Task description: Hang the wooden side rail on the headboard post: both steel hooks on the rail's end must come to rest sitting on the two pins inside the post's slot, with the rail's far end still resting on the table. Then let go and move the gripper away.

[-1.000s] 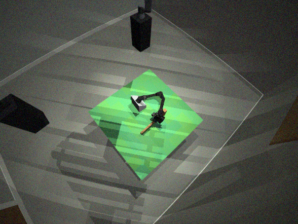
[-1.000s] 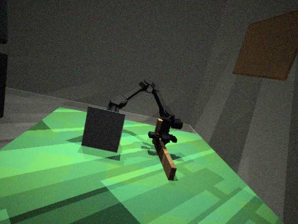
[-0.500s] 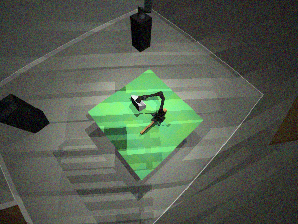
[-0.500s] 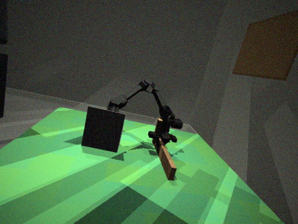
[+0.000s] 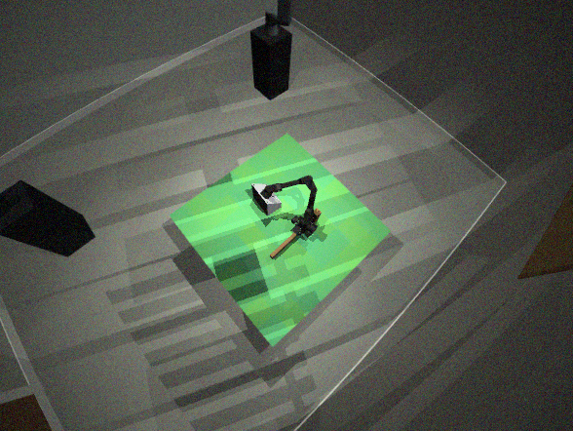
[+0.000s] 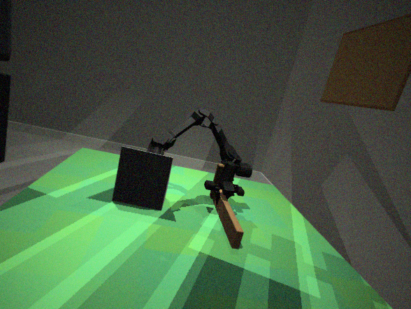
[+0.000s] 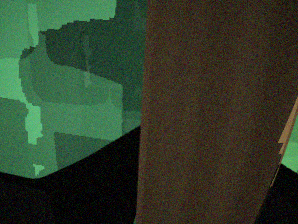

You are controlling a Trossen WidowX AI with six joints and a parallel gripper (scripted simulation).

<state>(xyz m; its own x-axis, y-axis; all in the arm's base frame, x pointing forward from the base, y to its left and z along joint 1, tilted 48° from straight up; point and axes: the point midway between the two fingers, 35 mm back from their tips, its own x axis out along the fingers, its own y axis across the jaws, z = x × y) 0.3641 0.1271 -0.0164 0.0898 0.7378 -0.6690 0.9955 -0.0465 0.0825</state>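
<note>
Now: the headboard post 14 cm to the left of my gripper tip and 6 cm above it.
</note>
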